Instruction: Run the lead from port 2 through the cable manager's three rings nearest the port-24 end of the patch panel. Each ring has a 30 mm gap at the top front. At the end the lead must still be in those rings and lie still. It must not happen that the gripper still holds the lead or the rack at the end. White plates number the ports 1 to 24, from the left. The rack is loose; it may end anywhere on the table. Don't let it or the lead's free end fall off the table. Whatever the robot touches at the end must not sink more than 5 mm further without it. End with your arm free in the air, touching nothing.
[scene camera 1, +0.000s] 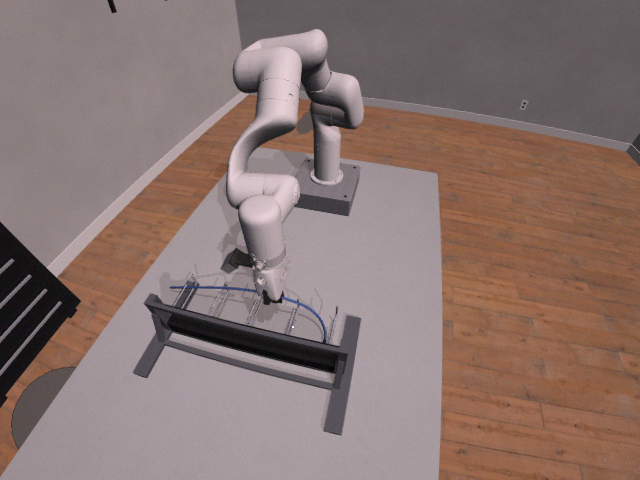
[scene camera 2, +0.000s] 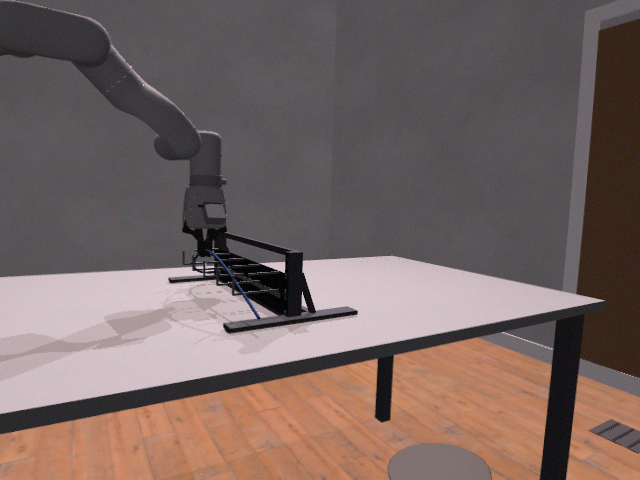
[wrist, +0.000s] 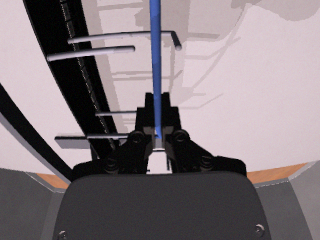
Labels:
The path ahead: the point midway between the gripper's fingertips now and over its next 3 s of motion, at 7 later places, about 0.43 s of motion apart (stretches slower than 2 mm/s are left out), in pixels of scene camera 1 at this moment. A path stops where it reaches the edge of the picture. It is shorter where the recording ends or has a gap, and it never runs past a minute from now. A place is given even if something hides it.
My gripper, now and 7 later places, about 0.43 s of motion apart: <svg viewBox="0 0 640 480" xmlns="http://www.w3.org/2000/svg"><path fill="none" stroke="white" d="M277 299L277 301L278 304L278 306L278 308L279 308L277 312L276 317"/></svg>

